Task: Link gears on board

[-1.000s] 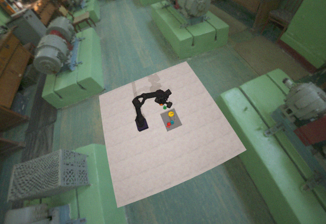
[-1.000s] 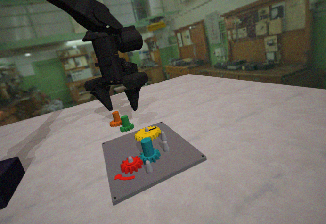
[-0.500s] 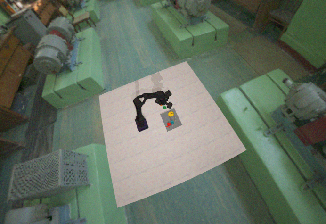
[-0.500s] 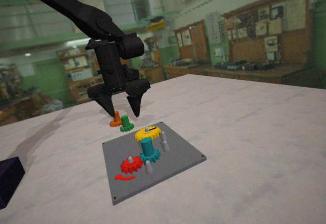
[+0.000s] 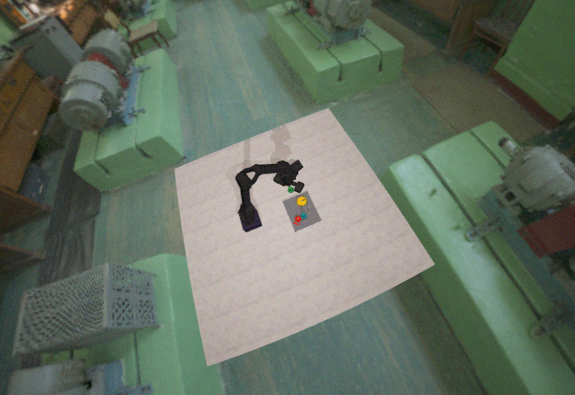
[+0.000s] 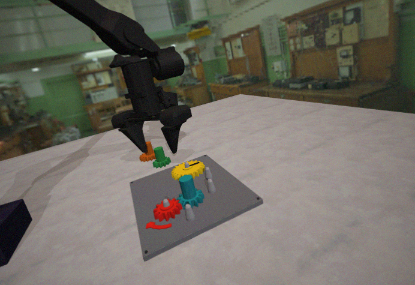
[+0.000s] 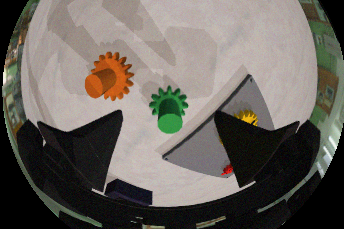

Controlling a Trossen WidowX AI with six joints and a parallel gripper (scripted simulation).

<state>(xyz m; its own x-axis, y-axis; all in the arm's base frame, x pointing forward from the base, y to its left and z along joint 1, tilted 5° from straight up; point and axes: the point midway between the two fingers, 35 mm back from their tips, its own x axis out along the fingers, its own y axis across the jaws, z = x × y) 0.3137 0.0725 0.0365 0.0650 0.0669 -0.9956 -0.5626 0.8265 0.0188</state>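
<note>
Right now the teal gear is 20 cm to the right of my gripper tip and 1 cm behind it. The rest, counted from my gripper tip: yellow gear (11 cm to the right, 2 cm ahead, 1 cm below); then orange gear (7 cm to the left, 1 cm below, 1 cm behind); then green gear (1 cm below).
</note>
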